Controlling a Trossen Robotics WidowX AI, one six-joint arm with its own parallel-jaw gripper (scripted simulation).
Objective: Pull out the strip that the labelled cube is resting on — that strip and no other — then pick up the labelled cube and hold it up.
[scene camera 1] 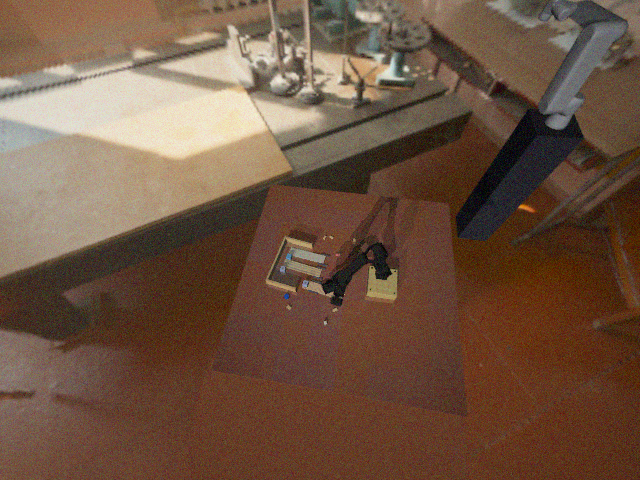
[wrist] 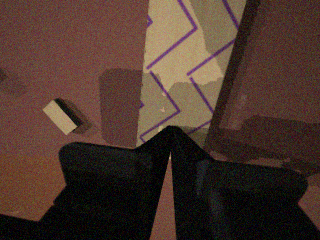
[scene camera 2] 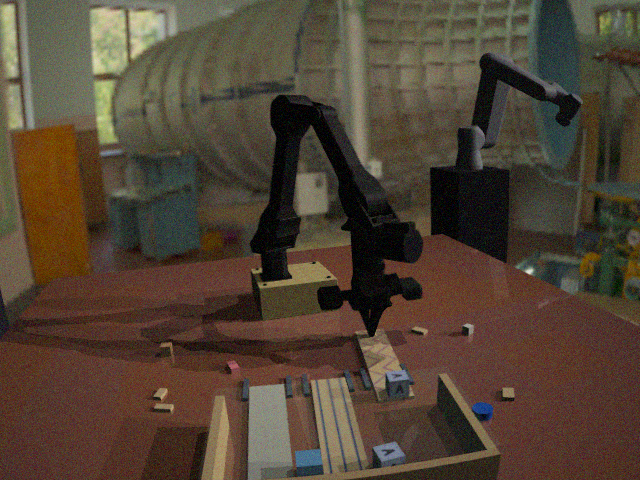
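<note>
I find my gripper (scene camera 2: pixel 371 336) in scene camera 2, and the wrist view shows my gripper as well, in that picture at (wrist: pixel 172 131). A zigzag strip (scene camera 2: pixel 378 354) is there too, and in the wrist view I see the zigzag strip (wrist: pixel 185 58).
</note>
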